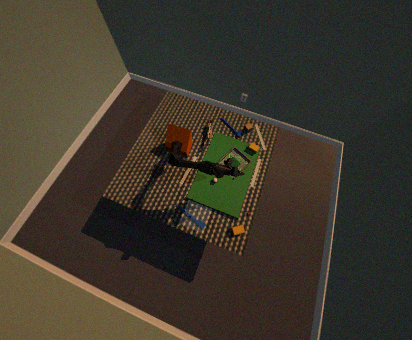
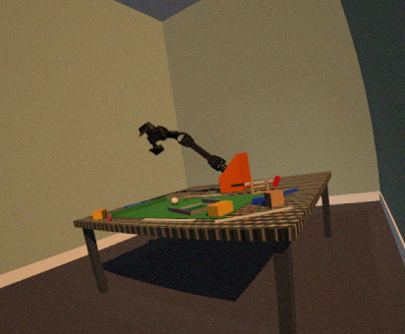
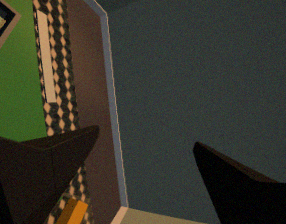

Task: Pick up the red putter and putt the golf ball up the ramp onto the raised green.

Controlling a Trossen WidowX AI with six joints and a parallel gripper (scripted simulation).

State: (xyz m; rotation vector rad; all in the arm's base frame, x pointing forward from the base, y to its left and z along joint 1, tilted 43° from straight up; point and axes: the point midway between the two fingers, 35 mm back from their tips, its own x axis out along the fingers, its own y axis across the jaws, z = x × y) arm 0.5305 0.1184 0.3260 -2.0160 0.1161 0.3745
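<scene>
The red putter is 42 cm to the left of my gripper tip, 41 cm behind it and 32 cm below it. Round my gripper tip: brown cube (64 cm to the left, 35 cm below, 7 cm behind); then green mat (38 cm below, 12 cm to the left, 11 cm behind); then golf ball (35 cm below, 17 cm behind, 1 cm to the right).
</scene>
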